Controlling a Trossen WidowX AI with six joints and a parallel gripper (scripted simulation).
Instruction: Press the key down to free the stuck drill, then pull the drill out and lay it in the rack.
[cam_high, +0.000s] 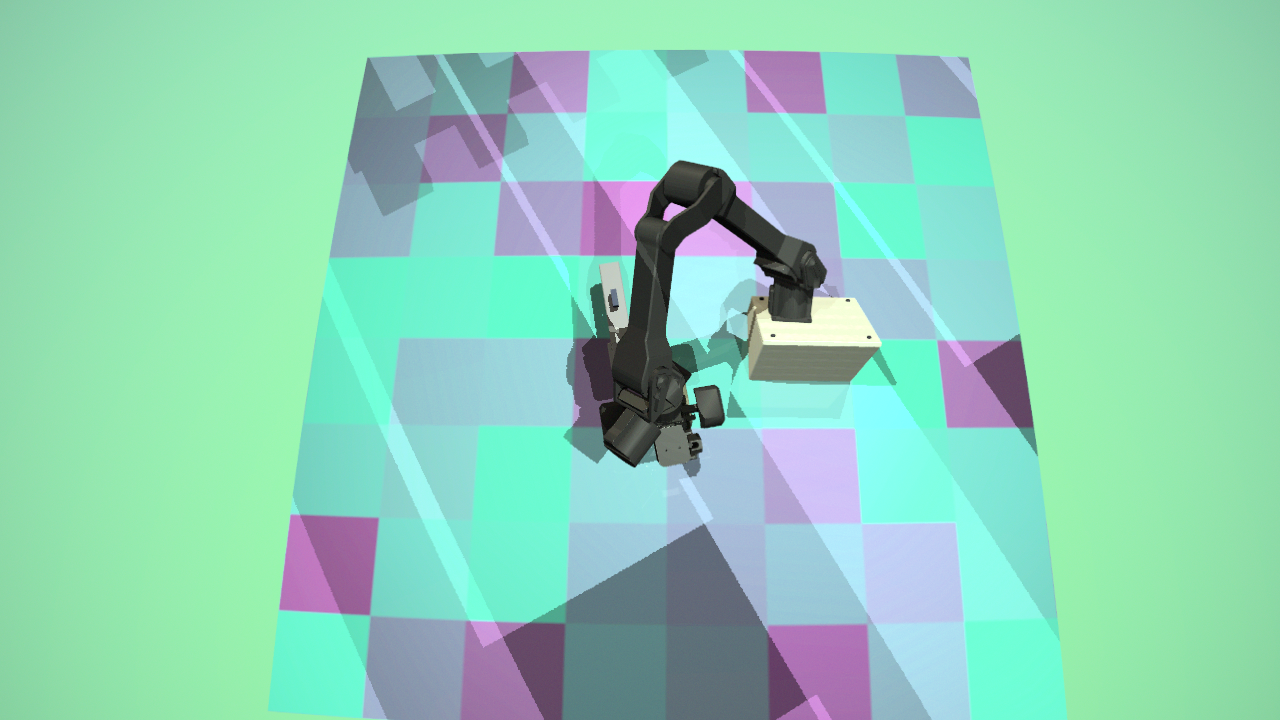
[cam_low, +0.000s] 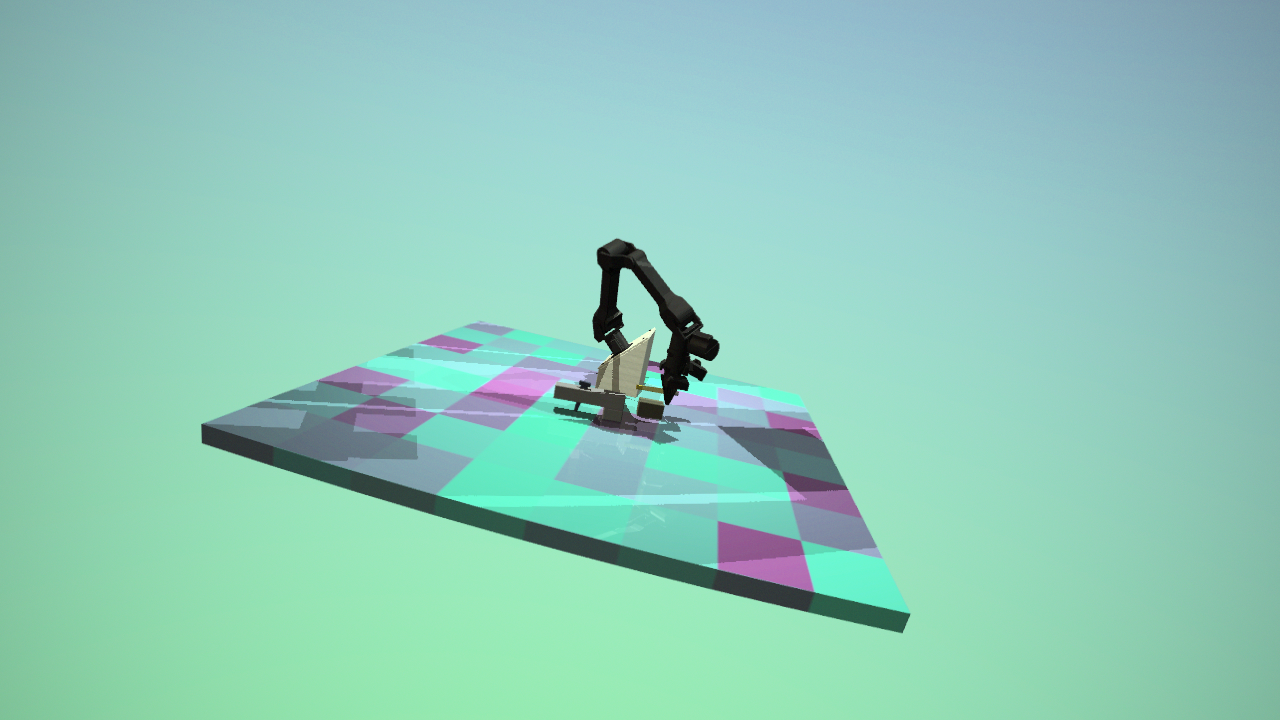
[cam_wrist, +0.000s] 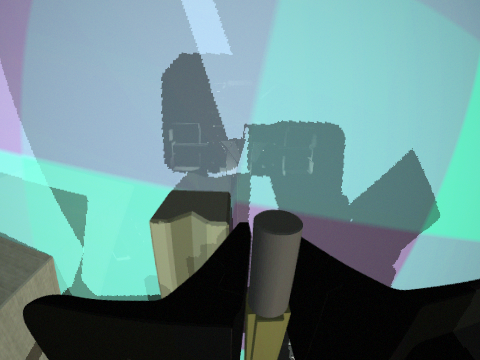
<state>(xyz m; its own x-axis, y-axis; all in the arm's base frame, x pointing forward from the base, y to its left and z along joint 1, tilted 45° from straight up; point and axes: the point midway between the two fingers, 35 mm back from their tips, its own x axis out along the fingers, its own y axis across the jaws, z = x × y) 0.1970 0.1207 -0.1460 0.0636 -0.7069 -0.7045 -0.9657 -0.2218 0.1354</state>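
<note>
Right now my gripper tip is 1 cm short of the drill, 4 cm to the left of it and 3 cm below it. Round my gripper tip: grey fixture (9 cm ahead, 19 cm to the right, 1 cm below); olive rack (2 cm behind, 4 cm to the right, 3 cm below).
</note>
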